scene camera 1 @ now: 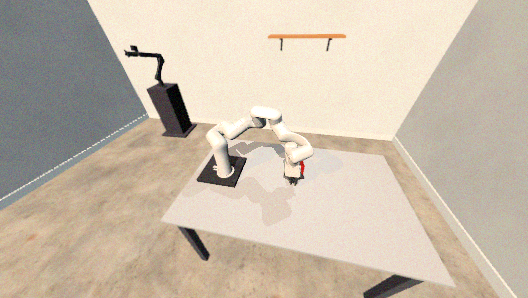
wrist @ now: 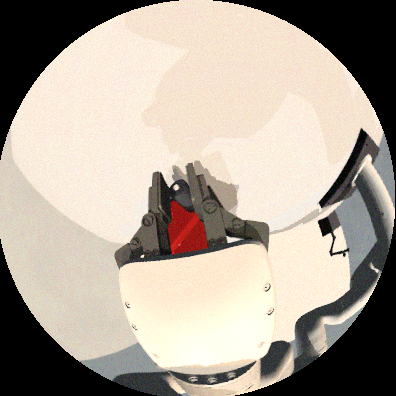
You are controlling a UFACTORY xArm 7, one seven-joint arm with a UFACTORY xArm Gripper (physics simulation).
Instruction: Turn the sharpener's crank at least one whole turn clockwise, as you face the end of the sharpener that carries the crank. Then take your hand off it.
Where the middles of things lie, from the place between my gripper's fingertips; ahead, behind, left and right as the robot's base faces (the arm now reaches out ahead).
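Relative to the red sharpener (wrist: 195,239), my hand is 30 mm below, 110 mm to the right of and 10 mm short of it.
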